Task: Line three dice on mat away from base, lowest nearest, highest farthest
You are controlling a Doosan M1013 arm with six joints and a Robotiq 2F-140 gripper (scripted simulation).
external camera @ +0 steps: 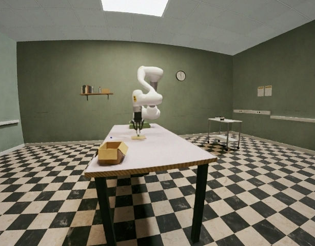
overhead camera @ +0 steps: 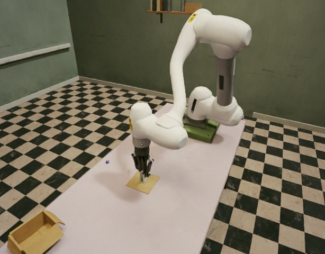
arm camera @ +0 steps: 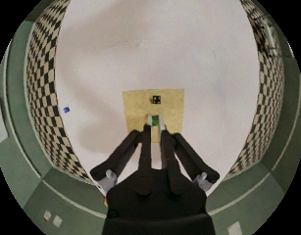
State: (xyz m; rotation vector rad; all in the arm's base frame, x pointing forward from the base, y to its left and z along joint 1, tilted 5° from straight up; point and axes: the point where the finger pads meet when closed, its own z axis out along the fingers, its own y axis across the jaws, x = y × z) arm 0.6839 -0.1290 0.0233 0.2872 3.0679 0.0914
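My gripper is now 3 cm above the green die. The rest, counted from my hand: black die: 5 cm behind, 1 cm to the left, 3 cm below; then blue die: 6 cm behind, 27 cm to the right, 3 cm below; then yellow mat: 4 cm below.
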